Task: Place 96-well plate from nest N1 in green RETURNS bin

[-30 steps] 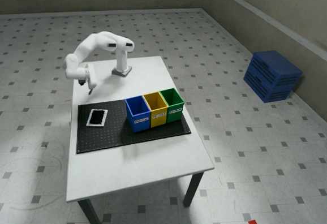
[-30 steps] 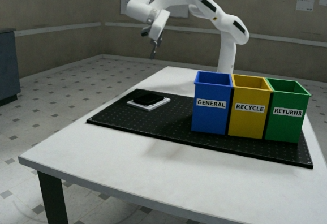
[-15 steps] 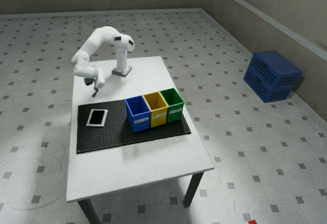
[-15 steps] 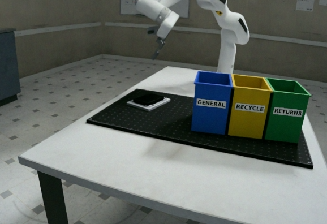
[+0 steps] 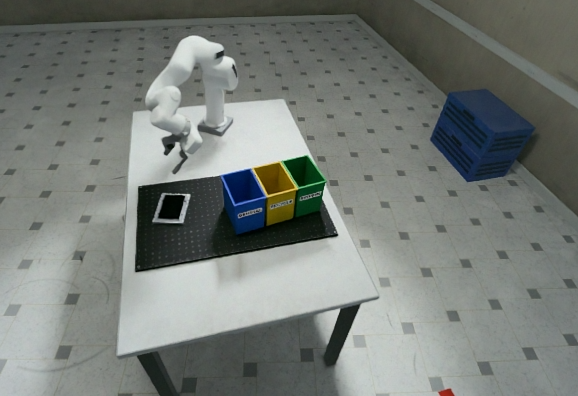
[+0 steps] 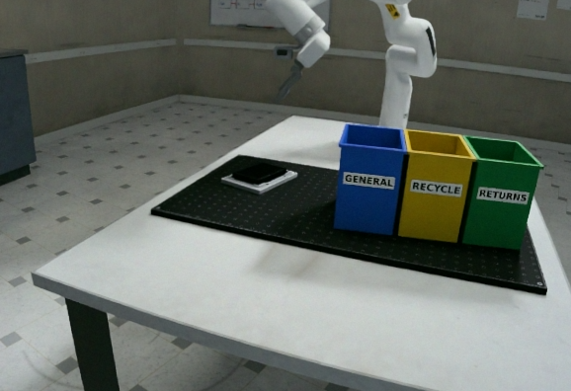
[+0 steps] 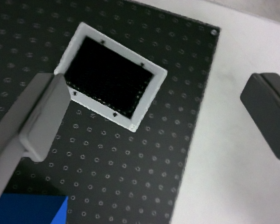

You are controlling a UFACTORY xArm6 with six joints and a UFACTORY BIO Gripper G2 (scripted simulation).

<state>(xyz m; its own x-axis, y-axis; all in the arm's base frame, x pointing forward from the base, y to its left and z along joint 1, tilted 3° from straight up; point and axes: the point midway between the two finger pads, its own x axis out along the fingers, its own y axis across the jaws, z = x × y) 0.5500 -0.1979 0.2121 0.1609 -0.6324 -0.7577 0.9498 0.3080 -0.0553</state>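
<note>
My hand is 50 mm short of the black 96-well plate, 30 mm to the left of it and 210 mm above it. Round my hand: blue general bin: 130 mm ahead, 260 mm to the left, 140 mm below; yellow recycle bin: 110 mm ahead, 390 mm to the left, 140 mm below; plate nest N1: 50 mm ahead, 30 mm to the right, 220 mm below.
</note>
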